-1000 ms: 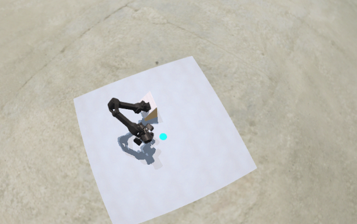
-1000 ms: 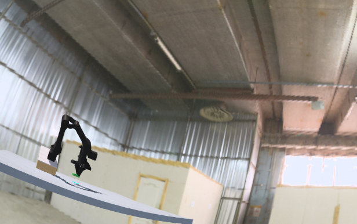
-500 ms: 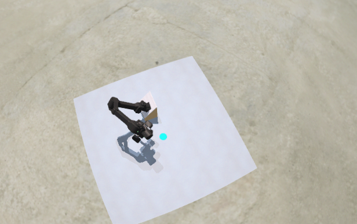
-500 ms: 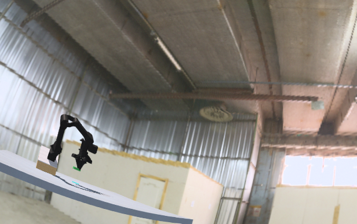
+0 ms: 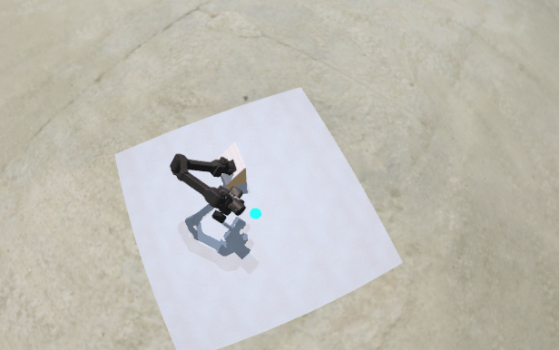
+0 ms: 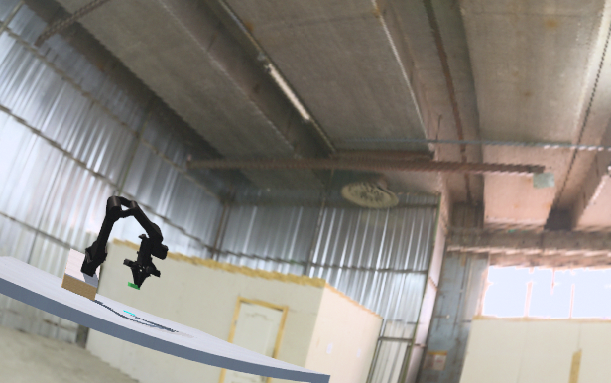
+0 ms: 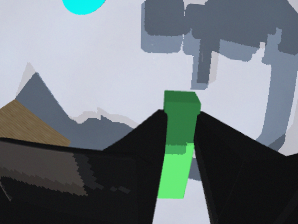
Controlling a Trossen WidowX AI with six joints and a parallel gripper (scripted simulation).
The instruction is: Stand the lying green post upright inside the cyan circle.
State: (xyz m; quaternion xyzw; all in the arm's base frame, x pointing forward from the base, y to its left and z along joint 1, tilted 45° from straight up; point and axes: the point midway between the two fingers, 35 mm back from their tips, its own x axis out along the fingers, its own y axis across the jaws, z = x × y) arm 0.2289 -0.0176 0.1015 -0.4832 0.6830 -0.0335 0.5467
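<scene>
The green post is 2 cm behind my gripper tip and 1 cm to the right of it. The rest, counted from my gripper tip: cyan circle 14 cm to the left, 13 cm below, 1 cm ahead.
</scene>
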